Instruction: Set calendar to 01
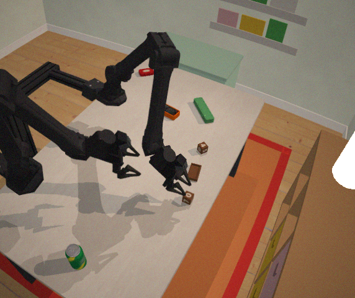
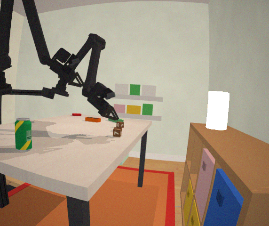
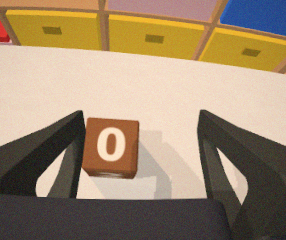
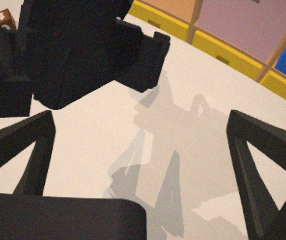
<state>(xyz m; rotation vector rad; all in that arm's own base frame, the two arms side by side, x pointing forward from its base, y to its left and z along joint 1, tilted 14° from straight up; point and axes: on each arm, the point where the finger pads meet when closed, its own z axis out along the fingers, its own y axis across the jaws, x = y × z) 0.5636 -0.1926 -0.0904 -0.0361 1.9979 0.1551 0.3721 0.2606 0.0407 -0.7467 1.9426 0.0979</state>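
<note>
Now: left hand 1 cm short of the brown number cube, 2 cm to the right of it and 8 cm above it. The rest, counted from my left hand: red item 69 cm behind, 78 cm to the left, 9 cm below; then brown tray 4 cm behind, 17 cm to the left, 9 cm below; then orange multimeter 36 cm behind, 49 cm to the left, 9 cm below.
</note>
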